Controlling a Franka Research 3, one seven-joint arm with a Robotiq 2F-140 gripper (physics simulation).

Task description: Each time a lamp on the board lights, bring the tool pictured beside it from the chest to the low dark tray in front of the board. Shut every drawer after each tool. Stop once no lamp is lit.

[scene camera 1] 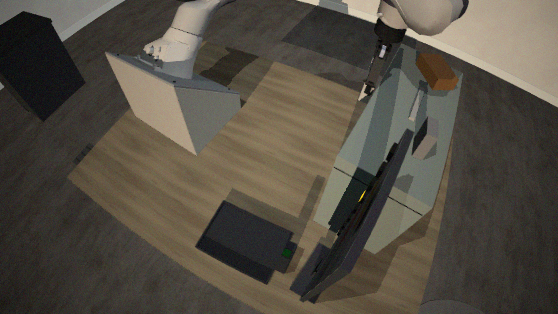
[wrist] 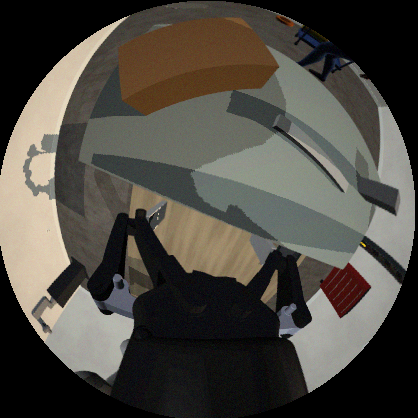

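Note:
The pale grey-green chest shows its top; its drawer fronts are hidden, so whether any drawer stands out cannot be told. My gripper is open and empty, near the chest's long edge at the end far from the board; in the wrist view, wooden surface shows between the fingers. The board is seen nearly edge-on. One yellow lamp is lit on it; the picture beside it cannot be read. The low dark tray lies in front of the board, with no tool visible in it.
On the chest top are an orange-brown block, a thin pale bar and a grey box. A small box with a green mark adjoins the tray. The arm's pedestal stands at left.

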